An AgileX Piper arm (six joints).
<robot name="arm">
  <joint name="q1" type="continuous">
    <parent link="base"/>
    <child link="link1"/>
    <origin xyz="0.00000 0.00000 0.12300"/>
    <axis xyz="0 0 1"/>
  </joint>
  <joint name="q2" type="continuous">
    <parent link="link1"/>
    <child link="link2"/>
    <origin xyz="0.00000 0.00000 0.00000"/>
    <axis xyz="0 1 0"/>
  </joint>
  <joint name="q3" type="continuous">
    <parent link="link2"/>
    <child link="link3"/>
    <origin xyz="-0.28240 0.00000 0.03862"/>
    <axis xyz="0 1 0"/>
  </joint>
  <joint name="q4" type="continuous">
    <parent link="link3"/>
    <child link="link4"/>
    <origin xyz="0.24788 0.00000 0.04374"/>
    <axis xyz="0.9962 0 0.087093"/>
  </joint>
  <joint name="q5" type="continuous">
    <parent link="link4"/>
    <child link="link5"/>
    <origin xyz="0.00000 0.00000 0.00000"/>
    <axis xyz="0 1 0"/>
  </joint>
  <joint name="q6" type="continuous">
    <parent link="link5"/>
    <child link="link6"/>
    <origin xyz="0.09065 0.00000 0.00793"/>
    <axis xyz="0.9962 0 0.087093"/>
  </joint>
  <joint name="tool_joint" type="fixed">
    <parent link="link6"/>
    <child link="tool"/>
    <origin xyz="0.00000 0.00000 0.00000" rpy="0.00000 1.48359 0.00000"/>
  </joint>
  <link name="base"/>
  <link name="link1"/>
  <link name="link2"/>
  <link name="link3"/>
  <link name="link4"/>
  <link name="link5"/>
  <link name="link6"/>
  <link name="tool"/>
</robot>
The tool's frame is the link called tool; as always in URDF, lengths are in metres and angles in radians. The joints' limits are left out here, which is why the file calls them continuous.
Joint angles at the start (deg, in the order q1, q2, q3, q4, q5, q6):
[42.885, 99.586, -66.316, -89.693, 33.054, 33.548]
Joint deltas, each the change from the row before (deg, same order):
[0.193, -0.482, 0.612, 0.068, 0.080, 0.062]
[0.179, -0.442, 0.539, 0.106, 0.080, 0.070]
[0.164, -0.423, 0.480, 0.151, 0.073, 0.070]
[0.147, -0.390, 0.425, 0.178, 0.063, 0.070]
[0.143, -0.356, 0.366, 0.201, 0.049, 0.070]
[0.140, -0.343, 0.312, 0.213, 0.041, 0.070]
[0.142, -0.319, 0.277, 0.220, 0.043, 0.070]
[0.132, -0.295, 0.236, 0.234, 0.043, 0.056]
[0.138, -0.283, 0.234, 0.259, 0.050, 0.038]
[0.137, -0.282, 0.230, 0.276, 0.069, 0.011]
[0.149, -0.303, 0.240, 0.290, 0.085, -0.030]
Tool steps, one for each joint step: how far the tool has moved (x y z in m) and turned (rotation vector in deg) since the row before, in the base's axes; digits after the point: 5 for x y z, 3 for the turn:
[-0.00265, -0.00086, 0.00001, -0.016, 0.117, 0.065]
[-0.00241, -0.00078, 0.00008, 0.037, 0.116, 0.030]
[-0.00223, -0.00075, 0.00021, 0.095, 0.116, -0.001]
[-0.00202, -0.00070, 0.00024, 0.130, 0.120, -0.022]
[-0.00185, -0.00056, 0.00029, 0.167, 0.121, -0.025]
[-0.00173, -0.00047, 0.00046, 0.205, 0.101, -0.027]
[-0.00163, -0.00037, 0.00047, 0.216, 0.098, -0.030]
[-0.00148, -0.00033, 0.00051, 0.224, 0.093, -0.040]
[-0.00149, -0.00030, 0.00042, 0.214, 0.112, -0.045]
[-0.00147, -0.00033, 0.00042, 0.195, 0.113, -0.059]
[-0.00157, -0.00036, 0.00049, 0.168, 0.105, -0.051]

